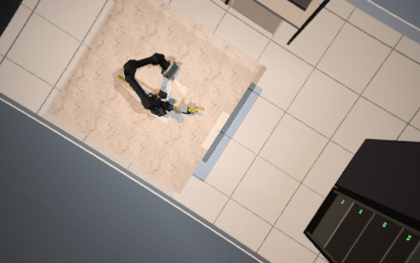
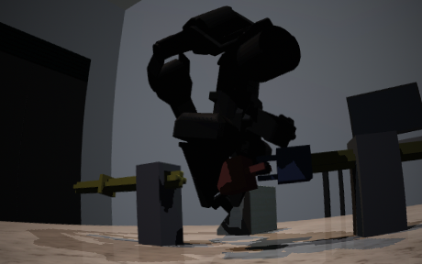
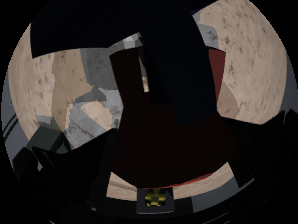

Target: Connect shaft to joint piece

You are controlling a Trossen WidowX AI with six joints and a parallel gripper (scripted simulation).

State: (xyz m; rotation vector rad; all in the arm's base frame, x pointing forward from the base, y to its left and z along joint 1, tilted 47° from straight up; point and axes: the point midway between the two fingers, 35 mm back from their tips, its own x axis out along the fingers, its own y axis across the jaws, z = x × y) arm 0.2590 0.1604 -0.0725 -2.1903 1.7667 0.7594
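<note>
Right now the red square joint piece is 1 cm behind my gripper tip, 3 cm to the left of it and 4 cm above it.
</note>
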